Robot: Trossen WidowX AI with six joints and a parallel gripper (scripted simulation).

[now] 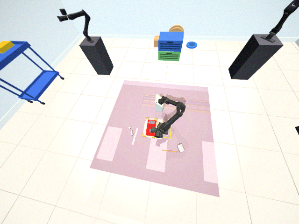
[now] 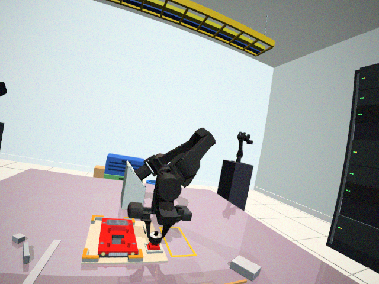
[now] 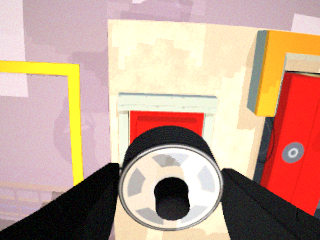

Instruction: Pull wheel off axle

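The upright axle is 1 cm below my gripper tip. The rest, counted from my gripper tip: thin orange stick (18 cm ahead, 13 cm to the left, 4 cm below); black wheel (right at my gripper tip); white strip (29 cm to the right, 7 cm ahead, 4 cm below).
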